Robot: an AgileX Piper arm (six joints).
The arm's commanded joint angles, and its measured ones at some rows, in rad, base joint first. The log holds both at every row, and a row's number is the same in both.
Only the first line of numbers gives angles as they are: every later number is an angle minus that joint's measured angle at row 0.
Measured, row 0:
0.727, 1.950, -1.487, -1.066, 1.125, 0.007
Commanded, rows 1 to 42:
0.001, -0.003, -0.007, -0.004, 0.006, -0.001
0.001, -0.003, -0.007, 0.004, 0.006, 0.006
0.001, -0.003, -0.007, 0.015, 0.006, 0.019
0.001, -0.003, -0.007, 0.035, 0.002, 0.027
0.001, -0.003, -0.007, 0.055, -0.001, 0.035
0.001, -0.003, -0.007, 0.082, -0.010, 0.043
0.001, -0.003, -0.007, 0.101, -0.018, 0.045
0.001, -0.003, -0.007, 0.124, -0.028, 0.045
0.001, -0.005, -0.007, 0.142, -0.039, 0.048
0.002, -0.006, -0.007, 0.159, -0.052, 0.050
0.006, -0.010, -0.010, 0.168, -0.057, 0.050
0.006, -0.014, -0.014, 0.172, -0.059, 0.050
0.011, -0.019, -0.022, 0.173, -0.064, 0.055
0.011, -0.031, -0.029, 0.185, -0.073, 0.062
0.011, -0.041, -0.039, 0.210, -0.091, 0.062
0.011, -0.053, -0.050, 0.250, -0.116, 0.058
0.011, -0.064, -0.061, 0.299, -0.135, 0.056
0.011, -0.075, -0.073, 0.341, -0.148, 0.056
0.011, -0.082, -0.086, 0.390, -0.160, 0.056
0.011, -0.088, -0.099, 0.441, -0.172, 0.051
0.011, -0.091, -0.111, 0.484, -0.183, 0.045
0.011, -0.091, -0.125, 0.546, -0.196, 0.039
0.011, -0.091, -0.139, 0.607, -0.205, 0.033
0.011, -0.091, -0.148, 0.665, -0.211, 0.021
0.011, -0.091, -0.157, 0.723, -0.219, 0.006
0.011, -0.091, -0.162, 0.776, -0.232, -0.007
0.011, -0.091, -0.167, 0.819, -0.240, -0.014
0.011, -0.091, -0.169, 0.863, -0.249, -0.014
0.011, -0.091, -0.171, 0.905, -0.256, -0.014
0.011, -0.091, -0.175, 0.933, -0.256, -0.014
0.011, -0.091, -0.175, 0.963, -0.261, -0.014
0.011, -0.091, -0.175, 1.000, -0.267, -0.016
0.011, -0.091, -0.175, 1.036, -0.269, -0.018
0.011, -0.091, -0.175, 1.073, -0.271, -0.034
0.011, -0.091, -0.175, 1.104, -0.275, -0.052
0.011, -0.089, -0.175, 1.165, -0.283, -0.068
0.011, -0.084, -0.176, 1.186, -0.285, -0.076
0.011, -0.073, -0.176, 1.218, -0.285, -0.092
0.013, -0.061, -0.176, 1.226, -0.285, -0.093
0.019, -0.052, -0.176, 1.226, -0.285, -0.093
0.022, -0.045, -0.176, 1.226, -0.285, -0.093
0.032, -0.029, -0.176, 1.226, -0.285, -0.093
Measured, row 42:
0.012, -0.064, -0.174, 1.208, -0.274, -0.078
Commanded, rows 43 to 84:
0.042, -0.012, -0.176, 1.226, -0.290, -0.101
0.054, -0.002, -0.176, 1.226, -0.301, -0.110
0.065, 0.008, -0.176, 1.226, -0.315, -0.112
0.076, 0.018, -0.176, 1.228, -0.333, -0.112
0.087, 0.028, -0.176, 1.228, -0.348, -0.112
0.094, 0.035, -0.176, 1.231, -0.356, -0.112
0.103, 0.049, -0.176, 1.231, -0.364, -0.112
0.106, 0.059, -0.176, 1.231, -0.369, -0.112
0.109, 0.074, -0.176, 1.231, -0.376, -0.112
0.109, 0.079, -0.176, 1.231, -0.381, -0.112
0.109, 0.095, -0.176, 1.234, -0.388, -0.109
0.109, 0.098, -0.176, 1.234, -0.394, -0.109
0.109, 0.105, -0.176, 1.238, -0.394, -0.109
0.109, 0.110, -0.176, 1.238, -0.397, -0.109
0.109, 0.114, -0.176, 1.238, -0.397, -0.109
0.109, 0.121, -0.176, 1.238, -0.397, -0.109
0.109, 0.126, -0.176, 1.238, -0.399, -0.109
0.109, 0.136, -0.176, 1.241, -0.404, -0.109
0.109, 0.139, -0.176, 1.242, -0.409, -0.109
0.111, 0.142, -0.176, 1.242, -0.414, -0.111
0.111, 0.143, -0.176, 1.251, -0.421, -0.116
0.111, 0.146, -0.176, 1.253, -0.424, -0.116
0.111, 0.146, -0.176, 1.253, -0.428, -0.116
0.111, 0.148, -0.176, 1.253, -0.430, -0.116
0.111, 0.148, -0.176, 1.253, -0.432, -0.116
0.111, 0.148, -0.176, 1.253, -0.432, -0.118
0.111, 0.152, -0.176, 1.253, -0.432, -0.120
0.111, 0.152, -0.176, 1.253, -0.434, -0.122
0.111, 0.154, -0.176, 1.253, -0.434, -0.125
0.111, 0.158, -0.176, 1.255, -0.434, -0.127
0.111, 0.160, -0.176, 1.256, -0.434, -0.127
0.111, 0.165, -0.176, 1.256, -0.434, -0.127
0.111, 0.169, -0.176, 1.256, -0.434, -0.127
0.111, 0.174, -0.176, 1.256, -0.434, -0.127
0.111, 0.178, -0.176, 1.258, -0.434, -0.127
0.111, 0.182, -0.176, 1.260, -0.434, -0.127
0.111, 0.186, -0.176, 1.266, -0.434, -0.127
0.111, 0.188, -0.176, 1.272, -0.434, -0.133
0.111, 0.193, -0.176, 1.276, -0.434, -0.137
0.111, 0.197, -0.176, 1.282, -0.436, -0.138
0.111, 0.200, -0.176, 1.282, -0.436, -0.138
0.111, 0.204, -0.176, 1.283, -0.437, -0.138
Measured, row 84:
0.110, 0.193, -0.174, 1.270, -0.426, -0.123
